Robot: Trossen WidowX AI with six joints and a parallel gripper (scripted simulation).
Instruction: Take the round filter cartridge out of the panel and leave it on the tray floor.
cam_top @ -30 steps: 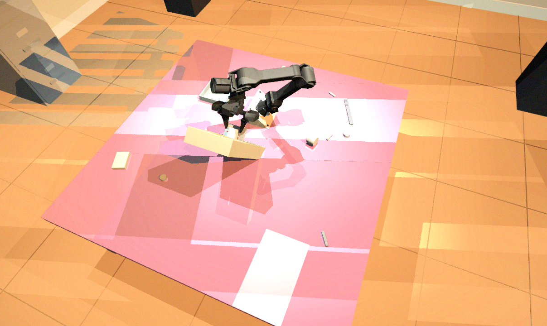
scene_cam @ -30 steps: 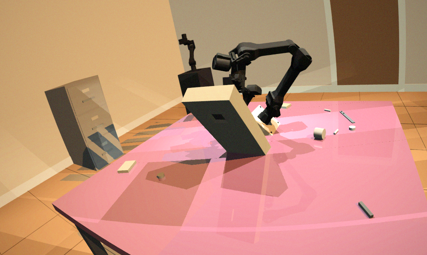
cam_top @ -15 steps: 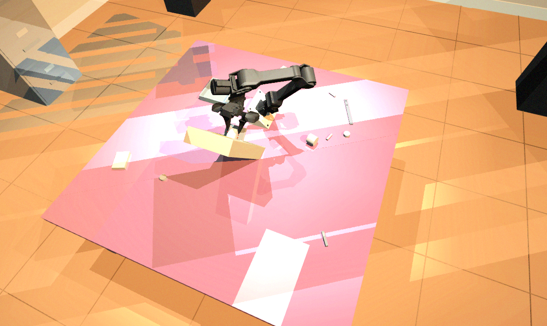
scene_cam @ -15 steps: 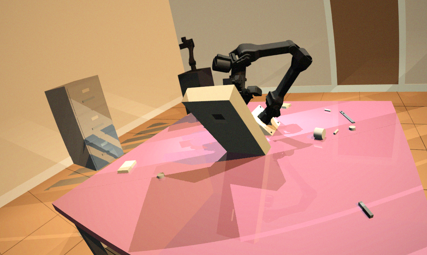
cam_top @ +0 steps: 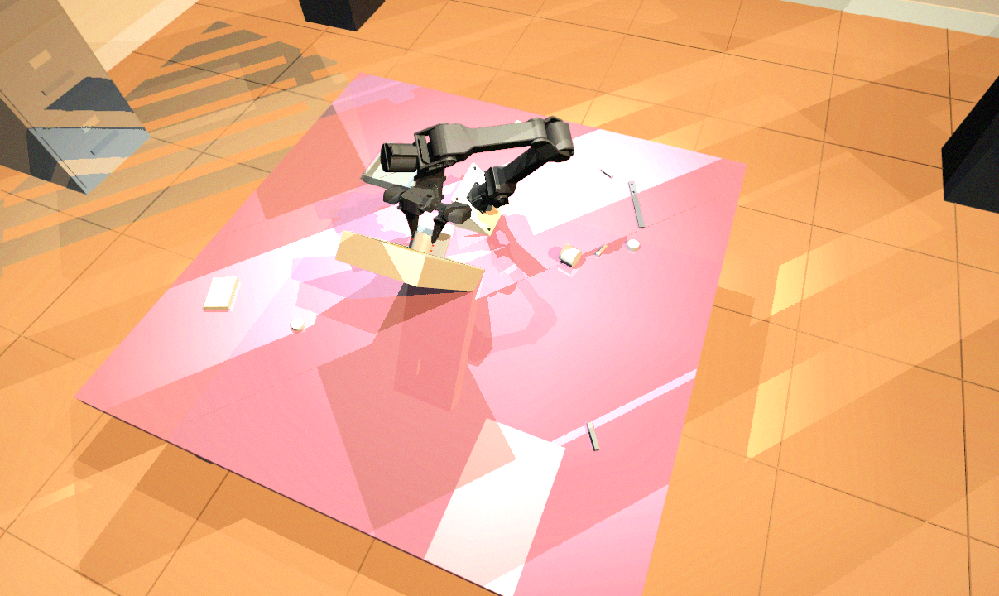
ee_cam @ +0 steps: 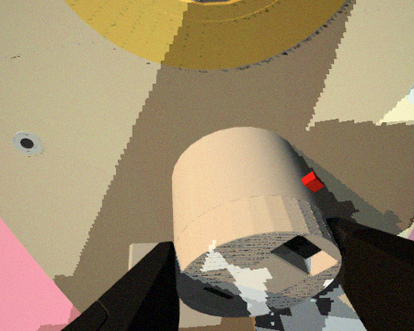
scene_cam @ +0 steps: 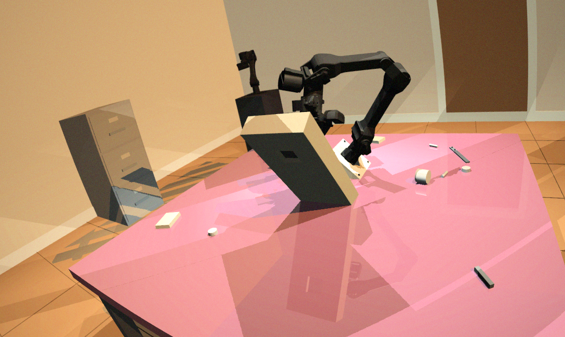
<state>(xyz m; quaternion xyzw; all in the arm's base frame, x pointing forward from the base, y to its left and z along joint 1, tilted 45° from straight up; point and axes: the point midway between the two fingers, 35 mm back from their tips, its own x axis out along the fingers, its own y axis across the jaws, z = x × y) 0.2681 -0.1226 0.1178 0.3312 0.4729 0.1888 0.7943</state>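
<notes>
My gripper tip is now 40 mm short of the service panel and 30 mm above it. Round my gripper tip: pale blue tray (350 mm behind, 280 mm to the right, 190 mm below).
</notes>
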